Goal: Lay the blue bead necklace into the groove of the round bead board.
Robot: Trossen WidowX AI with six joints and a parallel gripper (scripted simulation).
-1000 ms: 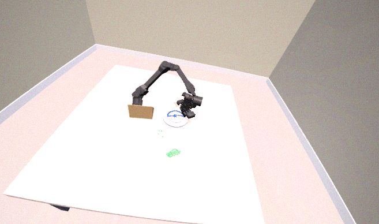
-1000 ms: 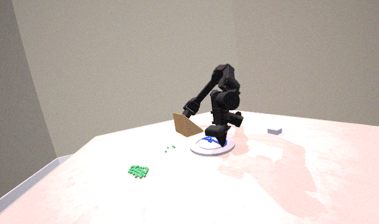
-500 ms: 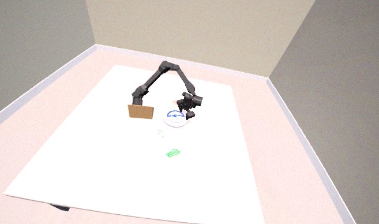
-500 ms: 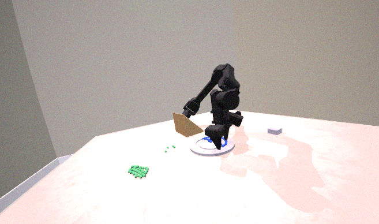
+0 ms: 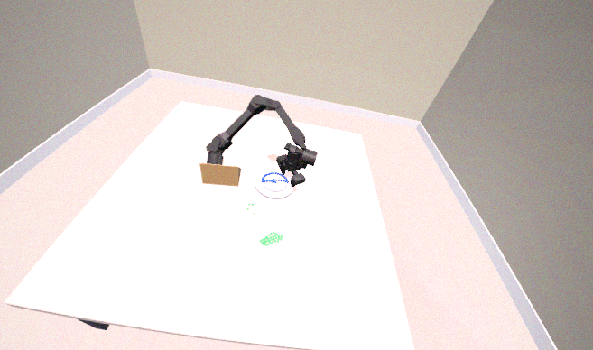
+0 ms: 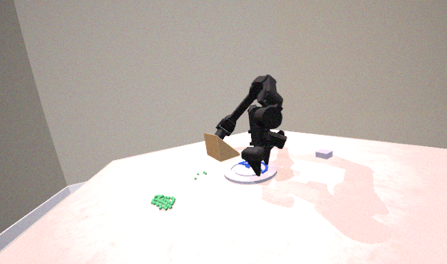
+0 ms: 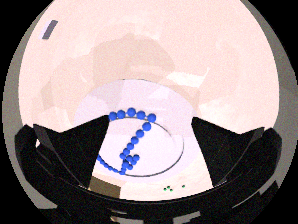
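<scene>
Now: the round white bead board 60 mm behind my gripper tip, 10 mm to the right of it and 10 mm below it. The rest, counted from my gripper tip: small grey block (40 mm ahead, 280 mm to the left, 10 mm below).
</scene>
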